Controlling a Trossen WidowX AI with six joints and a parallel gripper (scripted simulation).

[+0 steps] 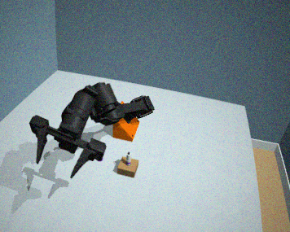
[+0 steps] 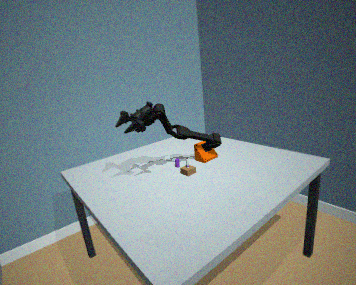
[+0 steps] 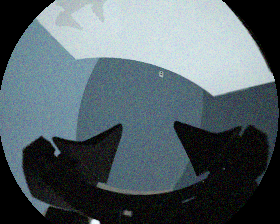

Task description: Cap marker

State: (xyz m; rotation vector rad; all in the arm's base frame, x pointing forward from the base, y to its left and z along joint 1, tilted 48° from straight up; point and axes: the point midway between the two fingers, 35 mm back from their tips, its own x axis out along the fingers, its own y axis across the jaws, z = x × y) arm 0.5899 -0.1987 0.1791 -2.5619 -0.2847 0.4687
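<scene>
Now: gripper tip 380 mm past the purple cap, 320 mm above it and 40 mm to the left of it. Also, from my gripper tip: holder block 360 mm behind, 330 mm below, 90 mm to the left.
</scene>
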